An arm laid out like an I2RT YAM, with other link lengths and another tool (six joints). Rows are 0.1 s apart.
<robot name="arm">
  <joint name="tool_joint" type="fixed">
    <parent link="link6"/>
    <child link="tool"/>
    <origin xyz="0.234 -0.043 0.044" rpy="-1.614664 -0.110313 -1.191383"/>
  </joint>
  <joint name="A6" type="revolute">
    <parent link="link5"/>
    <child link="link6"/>
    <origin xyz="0.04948 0 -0.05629" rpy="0 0 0"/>
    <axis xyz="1 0 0"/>
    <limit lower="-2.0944" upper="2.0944"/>
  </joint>
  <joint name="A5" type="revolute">
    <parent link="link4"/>
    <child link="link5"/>
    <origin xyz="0.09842 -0.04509 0.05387" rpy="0 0 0"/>
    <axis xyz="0 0 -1"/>
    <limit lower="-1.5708" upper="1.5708"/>
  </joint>
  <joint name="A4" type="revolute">
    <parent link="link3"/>
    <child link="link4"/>
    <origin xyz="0.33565 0.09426 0.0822" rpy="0 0 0"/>
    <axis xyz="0 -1 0"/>
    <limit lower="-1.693" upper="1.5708"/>
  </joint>
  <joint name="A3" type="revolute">
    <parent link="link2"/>
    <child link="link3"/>
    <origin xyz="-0.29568 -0.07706 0" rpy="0 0 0"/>
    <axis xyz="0 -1 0"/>
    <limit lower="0" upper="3.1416"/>
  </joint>
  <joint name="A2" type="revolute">
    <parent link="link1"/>
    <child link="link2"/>
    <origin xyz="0.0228 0.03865 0.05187" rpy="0 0 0"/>
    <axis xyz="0 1 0"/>
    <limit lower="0" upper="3.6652"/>
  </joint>
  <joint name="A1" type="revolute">
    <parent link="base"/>
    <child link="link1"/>
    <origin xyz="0 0 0.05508" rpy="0 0 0"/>
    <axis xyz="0 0 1"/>
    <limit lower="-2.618" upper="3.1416"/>
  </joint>
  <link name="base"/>
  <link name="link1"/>
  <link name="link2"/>
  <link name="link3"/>
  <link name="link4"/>
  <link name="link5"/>
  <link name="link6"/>
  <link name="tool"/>
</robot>
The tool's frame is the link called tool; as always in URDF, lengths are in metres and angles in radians.
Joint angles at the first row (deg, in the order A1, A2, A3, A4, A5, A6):
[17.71 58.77 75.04 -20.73 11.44 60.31]
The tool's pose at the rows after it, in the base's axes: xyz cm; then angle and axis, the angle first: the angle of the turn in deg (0 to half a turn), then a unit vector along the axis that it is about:
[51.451 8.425 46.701 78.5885 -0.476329 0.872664 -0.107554]
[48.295 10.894 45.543 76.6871 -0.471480 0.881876 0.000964]
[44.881 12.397 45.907 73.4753 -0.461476 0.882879 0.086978]
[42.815 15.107 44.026 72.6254 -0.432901 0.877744 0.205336]
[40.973 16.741 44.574 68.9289 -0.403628 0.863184 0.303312]
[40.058 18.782 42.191 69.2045 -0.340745 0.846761 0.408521]
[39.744 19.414 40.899 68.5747 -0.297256 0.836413 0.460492]
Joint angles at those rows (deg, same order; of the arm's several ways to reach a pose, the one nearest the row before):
[17.75 54.65 72.53 -24.06 5.96 64.40]
[17.80 48.85 68.80 -25.81 -0.34 69.34]
[17.75 42.21 64.87 -25.69 -4.97 73.71]
[17.80 37.32 59.19 -23.40 -10.61 79.85]
[17.77 31.96 53.33 -17.61 -14.15 85.64]
[17.84 27.76 45.88 -11.76 -17.44 93.21]
[17.80 24.72 40.49 -6.92 -18.20 97.72]

